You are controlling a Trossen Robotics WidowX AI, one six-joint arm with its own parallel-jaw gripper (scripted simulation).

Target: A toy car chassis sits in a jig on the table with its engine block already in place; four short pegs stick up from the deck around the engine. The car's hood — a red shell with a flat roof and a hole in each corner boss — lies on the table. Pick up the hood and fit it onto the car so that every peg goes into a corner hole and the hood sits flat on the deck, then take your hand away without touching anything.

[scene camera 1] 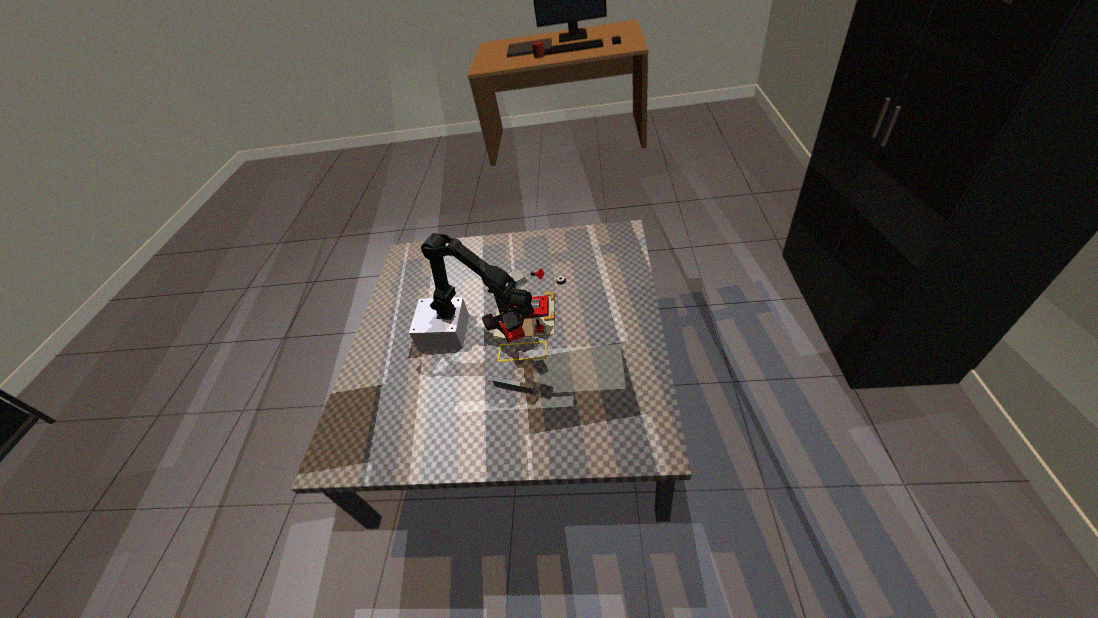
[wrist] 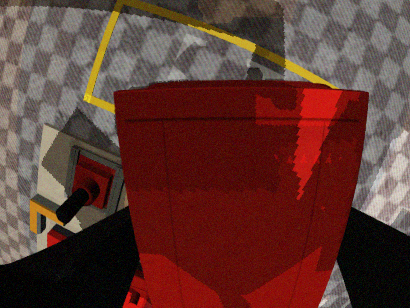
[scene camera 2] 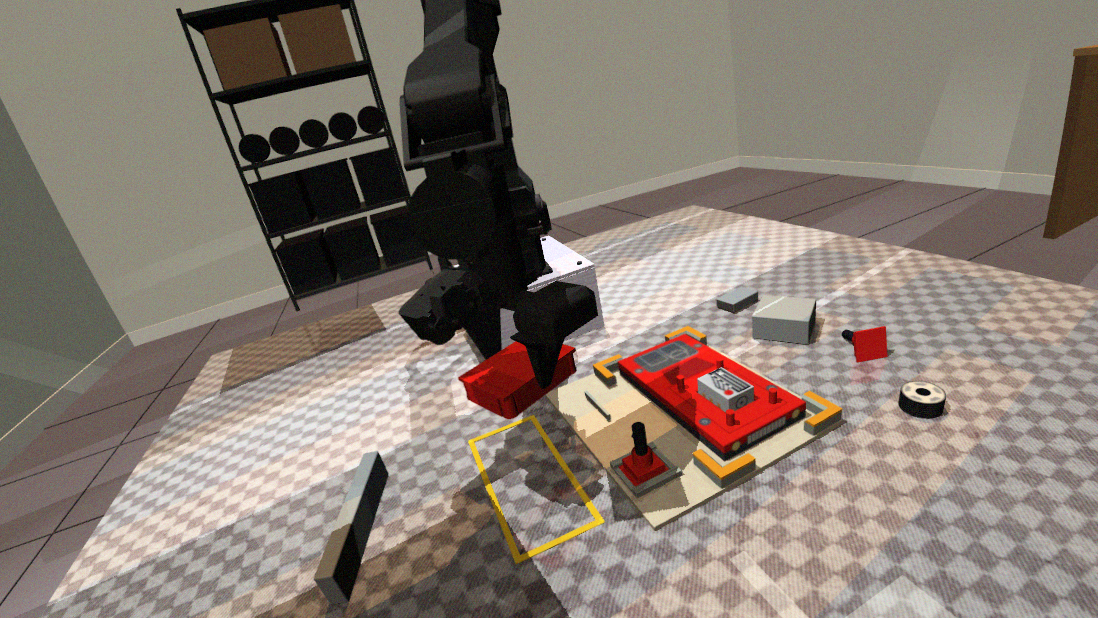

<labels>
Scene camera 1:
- gripper: 512, 329
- jig: 529, 324
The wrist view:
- gripper: 240, 216
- red hood: 238, 186, held by the gripper
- jig: 59, 154
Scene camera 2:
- gripper: 519, 376
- red hood: 505, 384
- grey engine block: 722, 388
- jig: 601, 408
</labels>
